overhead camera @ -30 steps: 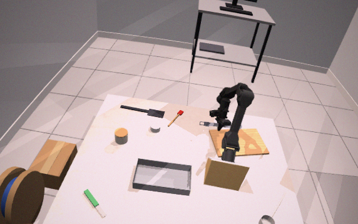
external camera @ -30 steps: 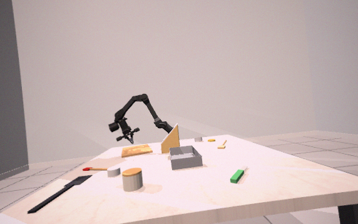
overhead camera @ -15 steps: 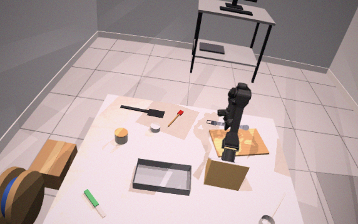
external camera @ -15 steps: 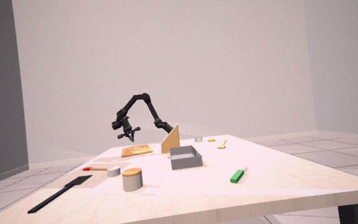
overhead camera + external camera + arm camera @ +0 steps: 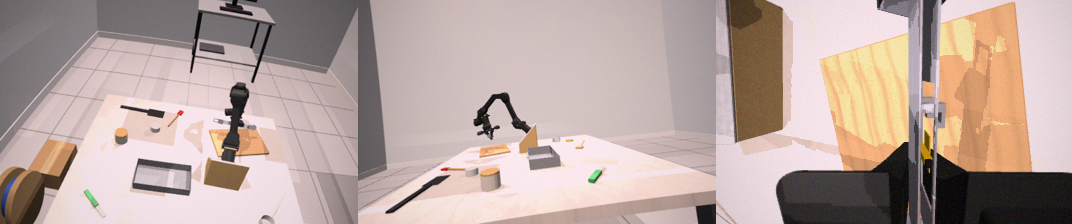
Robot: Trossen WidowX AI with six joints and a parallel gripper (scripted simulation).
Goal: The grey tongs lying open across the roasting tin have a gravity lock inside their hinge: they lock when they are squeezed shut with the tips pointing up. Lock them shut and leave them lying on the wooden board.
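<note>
My gripper tip is now 7 cm past the wooden board, 1 cm to the left of it and 10 cm above it. Round my gripper tip: white puck 49 cm ahead, 5 cm to the left, 9 cm below; then red-tipped brush 37 cm ahead, 13 cm to the right, 10 cm below; then grey roasting tin 34 cm ahead, 42 cm to the left, 8 cm below.
</note>
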